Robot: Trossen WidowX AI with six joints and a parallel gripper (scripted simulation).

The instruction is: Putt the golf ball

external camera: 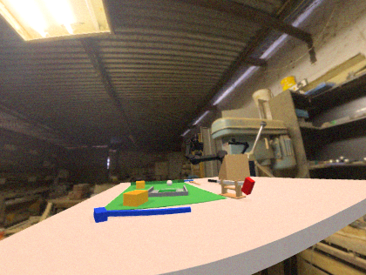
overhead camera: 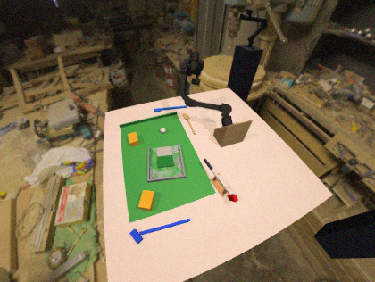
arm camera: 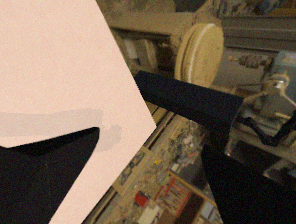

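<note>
Now: gripper tip 77 cm to the right of the low wooden stand, 27 cm short of it and 24 cm above it. From my gripper tip the other things lie so: blue putter (84 cm to the left, 66 cm ahead, 26 cm below); then white golf ball (42 cm ahead, 25 cm below, 23 cm to the left); then green mat (52 cm ahead, 40 cm to the left, 27 cm below).
</note>
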